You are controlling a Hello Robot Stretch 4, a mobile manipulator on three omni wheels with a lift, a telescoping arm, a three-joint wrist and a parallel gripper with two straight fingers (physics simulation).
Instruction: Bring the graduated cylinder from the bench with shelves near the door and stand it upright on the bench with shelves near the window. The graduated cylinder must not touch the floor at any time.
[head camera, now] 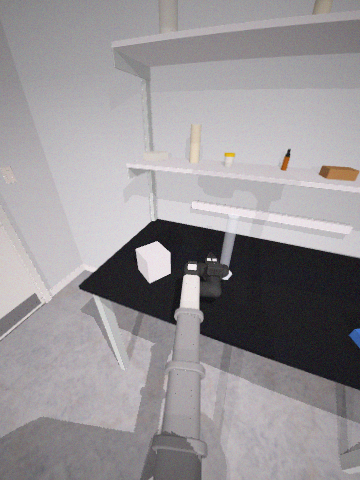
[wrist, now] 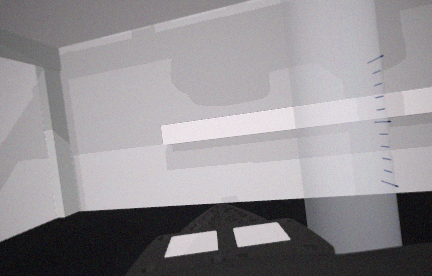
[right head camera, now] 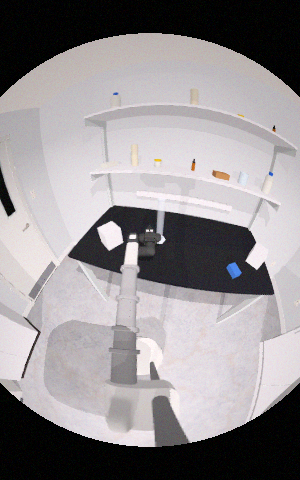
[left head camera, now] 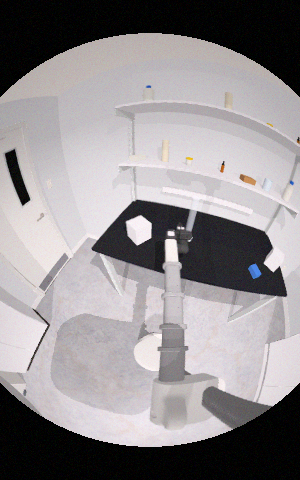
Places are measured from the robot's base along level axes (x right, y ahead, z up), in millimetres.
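Where they show: gripper, between the fingertips: [head camera: 210,253] [wrist: 222,223] [right head camera: 148,226] [left head camera: 178,223]; robot's base, origin of its link: [right head camera: 141,354] [left head camera: 154,350].
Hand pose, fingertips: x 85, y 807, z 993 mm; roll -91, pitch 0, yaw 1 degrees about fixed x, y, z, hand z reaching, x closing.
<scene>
Each offset is from my fingertips to the top centre of the thing. Level surfaces: height alone.
The graduated cylinder @(dx +71, dy -16, dz +214 mm) [head camera: 228,245] [left head camera: 191,215] [right head camera: 160,220] [wrist: 347,150], clear and pale blue, stands upright on its white base on the black top of the bench with shelves @(dz -107 mm) [head camera: 280,300] [left head camera: 215,260] [right head camera: 190,260]. Blue scale marks show on it in the wrist view. My gripper [head camera: 212,260] [left head camera: 180,228] [right head camera: 149,231] [wrist: 222,223] is shut and empty, with its fingertips together. It is low over the bench top, to the left of the cylinder. In the wrist view the cylinder rises just right of the fingers, which hide its base.
A white box @(dx -274, dy -40, dz +23 mm) [head camera: 154,262] [left head camera: 139,230] [right head camera: 110,235] stands left of my gripper. A blue block @(dx +545, dy -335, dz -67 mm) [left head camera: 254,271] [right head camera: 233,270] and another white box @(dx +801, dy -266, dz +23 mm) [left head camera: 274,259] [right head camera: 257,255] are at the right. The lower shelf [head camera: 210,175] bears bottles and jars. A door [left head camera: 30,220] is at the left.
</scene>
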